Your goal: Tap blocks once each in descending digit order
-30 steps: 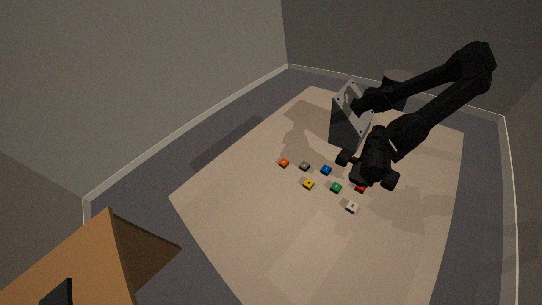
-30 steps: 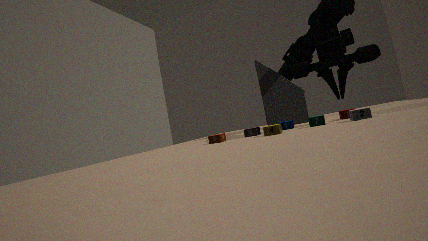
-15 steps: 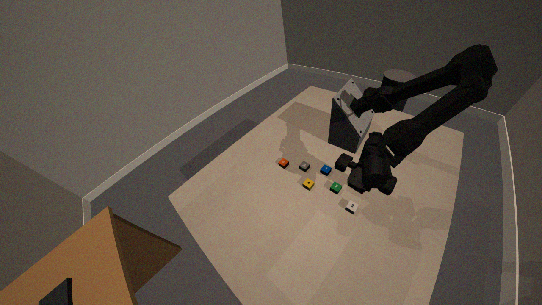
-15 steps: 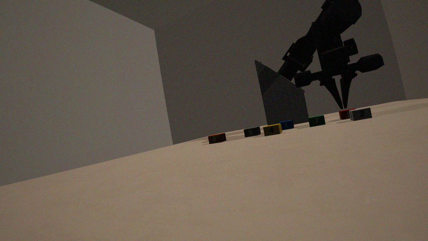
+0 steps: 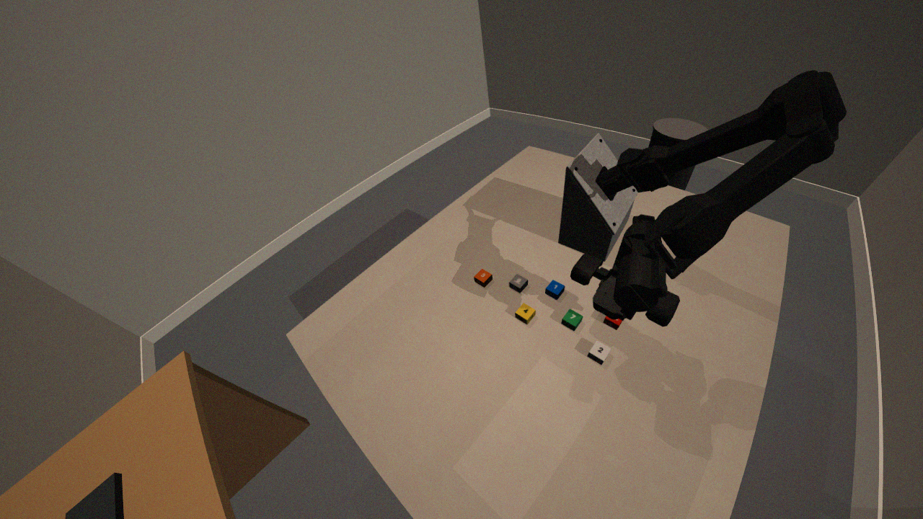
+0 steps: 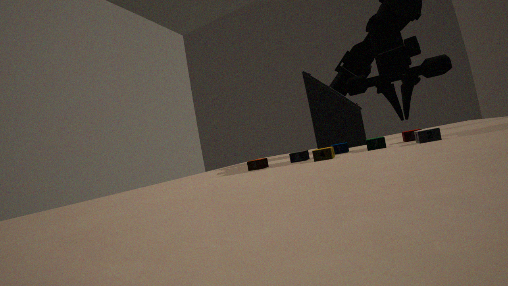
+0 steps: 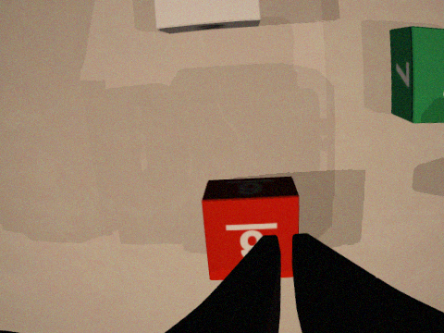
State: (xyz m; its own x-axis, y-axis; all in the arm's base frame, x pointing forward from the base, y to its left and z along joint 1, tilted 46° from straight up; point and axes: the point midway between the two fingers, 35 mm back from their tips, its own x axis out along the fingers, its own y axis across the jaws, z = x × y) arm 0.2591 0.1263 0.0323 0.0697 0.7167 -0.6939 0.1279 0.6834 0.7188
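Now: gripper tip 1 cm past the red block, 1 cm to the right of it and 3 cm above it. Also, from my gripper tip: white 2 block 8 cm ahead, 1 cm to the left, 3 cm below; then blue 1 block 2 cm behind, 13 cm to the right, 3 cm below; then green 7 block 4 cm ahead, 7 cm to the right, 3 cm below.
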